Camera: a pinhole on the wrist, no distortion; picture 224 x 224 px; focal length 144.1 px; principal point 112.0 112.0 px. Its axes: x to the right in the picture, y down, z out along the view. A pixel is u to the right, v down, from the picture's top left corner.
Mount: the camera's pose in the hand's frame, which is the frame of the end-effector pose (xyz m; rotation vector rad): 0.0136 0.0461 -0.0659 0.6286 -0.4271 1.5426
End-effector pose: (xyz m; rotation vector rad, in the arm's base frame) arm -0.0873 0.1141 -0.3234 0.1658 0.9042 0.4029
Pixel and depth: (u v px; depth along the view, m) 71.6 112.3 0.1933
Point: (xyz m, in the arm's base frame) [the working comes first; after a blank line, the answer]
In the camera's frame: -0.0542 0.0004 0.1933

0.0047 0.0255 -0.3559
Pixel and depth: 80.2 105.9 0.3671
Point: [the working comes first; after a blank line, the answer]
In the camera's frame: -0.0810 -0.0155 0.3671

0.1522 -0.0716 -0.3517
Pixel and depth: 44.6 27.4 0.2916
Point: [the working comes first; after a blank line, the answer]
In the camera's frame: -0.1364 -0.1712 0.2916

0.1408 -0.0019 -0.5191
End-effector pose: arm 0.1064 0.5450 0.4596 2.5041 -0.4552 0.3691
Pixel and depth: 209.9 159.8 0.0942
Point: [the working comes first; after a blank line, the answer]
In the camera's frame: 0.0640 0.0312 0.0942

0.0962 0.4894 0.4345
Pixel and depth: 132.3 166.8 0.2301
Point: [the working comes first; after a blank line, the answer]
In the camera's frame: 0.0324 0.0875 0.2301

0.1212 0.5347 0.2933
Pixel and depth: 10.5 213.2 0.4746
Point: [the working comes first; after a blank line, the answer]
In the camera's frame: -0.3343 0.3333 0.4746

0.1065 0.9516 0.0093
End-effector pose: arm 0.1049 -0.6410 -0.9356 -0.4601 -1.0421 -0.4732
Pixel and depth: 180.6 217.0 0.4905
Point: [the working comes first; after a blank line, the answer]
In the camera's frame: 0.2335 0.3574 0.4905

-0.4191 -0.3984 -0.9540
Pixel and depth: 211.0 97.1 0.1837
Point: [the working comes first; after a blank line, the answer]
In the camera's frame: 0.1262 -0.0190 0.1837

0.0406 -0.5359 -0.8233
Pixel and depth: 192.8 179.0 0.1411
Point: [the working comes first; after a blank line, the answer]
In the camera's frame: 0.0791 0.0656 0.1411

0.0302 -0.5665 -0.9240
